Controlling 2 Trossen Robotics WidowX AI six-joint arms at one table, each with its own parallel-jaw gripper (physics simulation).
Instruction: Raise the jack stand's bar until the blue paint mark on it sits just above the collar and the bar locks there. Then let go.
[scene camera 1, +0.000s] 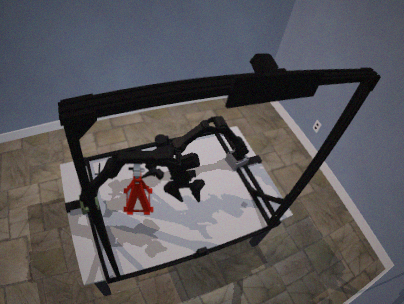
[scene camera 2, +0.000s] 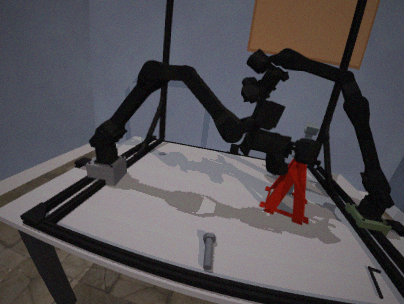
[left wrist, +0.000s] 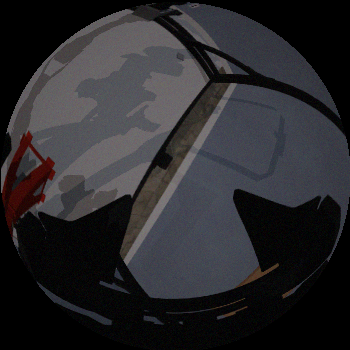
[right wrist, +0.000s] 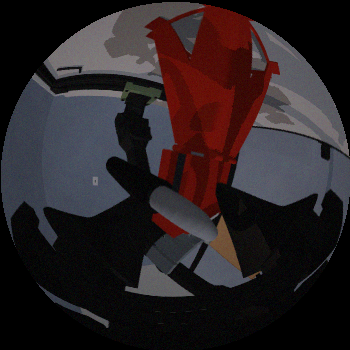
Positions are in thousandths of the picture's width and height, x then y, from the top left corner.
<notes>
My left gripper (scene camera 1: 472, 663) is open, with nothing in its grasp. Also in view: a red jack stand (scene camera 2: 734, 574). Also in view: my right gripper (scene camera 2: 756, 498).
The red jack stand shows as well in scene camera 1 (scene camera 1: 340, 613) and in the right wrist view (right wrist: 607, 287). My left gripper shows as well in the left wrist view (left wrist: 524, 564). My right gripper also shows in the right wrist view (right wrist: 530, 541).
</notes>
